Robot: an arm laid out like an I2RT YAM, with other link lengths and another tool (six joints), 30 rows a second.
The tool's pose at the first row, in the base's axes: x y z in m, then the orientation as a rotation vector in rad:
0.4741, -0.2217, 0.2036, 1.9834, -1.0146, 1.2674
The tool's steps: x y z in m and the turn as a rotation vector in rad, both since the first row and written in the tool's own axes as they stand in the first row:
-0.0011, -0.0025, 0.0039, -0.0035, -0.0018, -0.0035
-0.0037, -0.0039, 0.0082, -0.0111, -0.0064, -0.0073
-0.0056, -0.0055, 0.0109, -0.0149, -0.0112, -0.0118
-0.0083, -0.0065, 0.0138, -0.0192, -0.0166, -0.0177
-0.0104, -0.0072, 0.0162, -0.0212, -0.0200, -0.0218
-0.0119, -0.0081, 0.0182, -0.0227, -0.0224, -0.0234
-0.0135, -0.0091, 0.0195, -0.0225, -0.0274, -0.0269
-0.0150, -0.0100, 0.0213, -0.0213, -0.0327, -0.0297
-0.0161, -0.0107, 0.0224, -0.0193, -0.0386, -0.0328
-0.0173, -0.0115, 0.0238, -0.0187, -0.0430, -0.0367
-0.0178, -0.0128, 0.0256, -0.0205, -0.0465, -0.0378
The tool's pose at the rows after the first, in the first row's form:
0.4778, -0.2231, 0.2009, 1.9832, -1.0131, 1.2614
0.4804, -0.2249, 0.1968, 1.9823, -1.0144, 1.2497
0.4825, -0.2256, 0.1939, 1.9845, -1.0134, 1.2403
0.4840, -0.2265, 0.1902, 1.9872, -1.0113, 1.2293
0.4852, -0.2274, 0.1873, 1.9895, -1.0092, 1.2226
0.4866, -0.2280, 0.1851, 1.9907, -1.0092, 1.2186
0.4876, -0.2280, 0.1830, 1.9958, -1.0076, 1.2125
0.4889, -0.2285, 0.1809, 2.0018, -1.0064, 1.2072
0.4897, -0.2286, 0.1794, 2.0088, -1.0049, 1.2018
0.4907, -0.2290, 0.1777, 2.0138, -1.0023, 1.1963
0.4925, -0.2295, 0.1765, 2.0155, -1.0035, 1.1913

